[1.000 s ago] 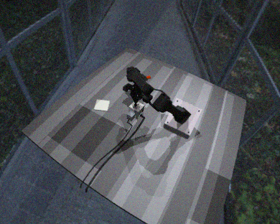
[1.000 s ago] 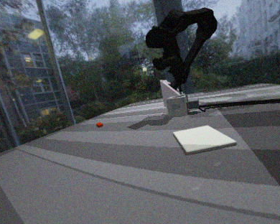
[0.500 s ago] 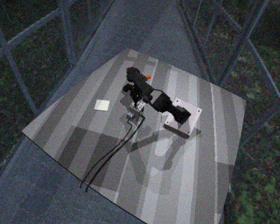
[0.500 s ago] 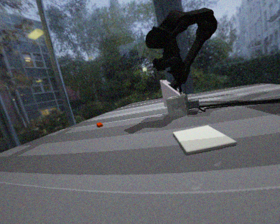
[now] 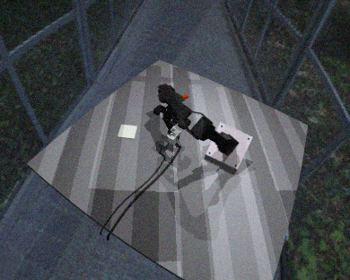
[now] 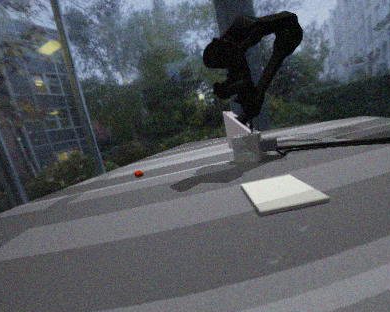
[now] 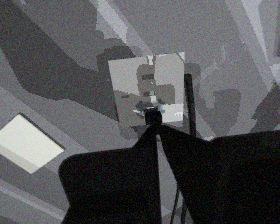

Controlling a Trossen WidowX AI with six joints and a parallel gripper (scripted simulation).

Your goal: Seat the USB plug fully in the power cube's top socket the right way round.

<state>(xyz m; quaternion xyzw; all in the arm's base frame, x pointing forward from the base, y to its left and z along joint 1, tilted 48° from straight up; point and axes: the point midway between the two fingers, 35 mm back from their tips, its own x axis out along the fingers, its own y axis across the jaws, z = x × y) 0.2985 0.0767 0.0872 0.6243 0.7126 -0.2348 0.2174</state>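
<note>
The dark USB plug lies 20 mm below my gripper tip. The rest, counted from my gripper tip: orange object 160 mm ahead, 400 mm to the right, 110 mm below; then pale flat pad 230 mm ahead, 80 mm to the left, 110 mm below.
</note>
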